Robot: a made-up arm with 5 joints.
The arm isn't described. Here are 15 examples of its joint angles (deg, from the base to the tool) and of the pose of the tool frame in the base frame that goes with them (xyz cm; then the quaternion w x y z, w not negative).
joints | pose
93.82 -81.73 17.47 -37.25 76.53 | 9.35 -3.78 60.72 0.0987 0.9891 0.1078 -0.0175
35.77 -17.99 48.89 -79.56 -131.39 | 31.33 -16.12 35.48 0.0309 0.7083 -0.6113 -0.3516
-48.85 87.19 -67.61 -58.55 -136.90 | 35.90 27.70 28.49 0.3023 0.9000 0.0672 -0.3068
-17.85 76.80 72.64 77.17 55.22 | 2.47 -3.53 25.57 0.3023 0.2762 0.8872 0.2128
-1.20 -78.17 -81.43 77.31 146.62 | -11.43 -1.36 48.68 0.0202 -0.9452 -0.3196 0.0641
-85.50 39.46 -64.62 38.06 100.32 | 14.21 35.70 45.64 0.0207 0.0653 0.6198 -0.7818
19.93 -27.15 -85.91 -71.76 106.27 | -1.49 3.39 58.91 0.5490 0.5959 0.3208 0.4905
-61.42 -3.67 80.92 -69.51 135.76 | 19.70 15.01 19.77 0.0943 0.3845 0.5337 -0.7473
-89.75 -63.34 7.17 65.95 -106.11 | 11.47 15.19 54.54 0.7542 0.6357 0.1044 -0.1272
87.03 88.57 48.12 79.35 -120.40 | 9.25 6.70 19.40 0.1183 0.2766 -0.8472 0.4380
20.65 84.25 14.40 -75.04 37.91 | 25.44 -6.59 8.06 0.8301 -0.2561 -0.4839 0.1054
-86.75 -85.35 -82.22 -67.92 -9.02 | 9.84 -27.42 33.65 0.7579 -0.2248 0.1935 0.5810
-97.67 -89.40 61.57 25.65 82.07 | 8.64 20.57 45.14 0.0185 0.1151 -0.7112 0.6933
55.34 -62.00 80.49 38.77 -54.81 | 22.06 -18.30 26.96 0.5300 0.0056 -0.2818 -0.7998
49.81 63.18 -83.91 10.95 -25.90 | 34.40 -29.69 43.48 0.4989 -0.1402 -0.7519 -0.4076
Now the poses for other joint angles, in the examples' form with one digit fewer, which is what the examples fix.
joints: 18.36 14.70 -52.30 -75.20 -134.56
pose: 31.3 -7.8 58.9 0.042 -0.845 0.498 -0.193
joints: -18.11 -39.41 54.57 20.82 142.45
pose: 35.7 7.3 31.7 0.172 -0.396 -0.222 0.874
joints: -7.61 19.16 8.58 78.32 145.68
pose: 36.6 2.6 24.6 0.252 0.129 0.053 0.958
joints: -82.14 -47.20 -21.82 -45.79 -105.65
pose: 11.9 3.9 64.8 0.209 -0.972 -0.090 -0.049
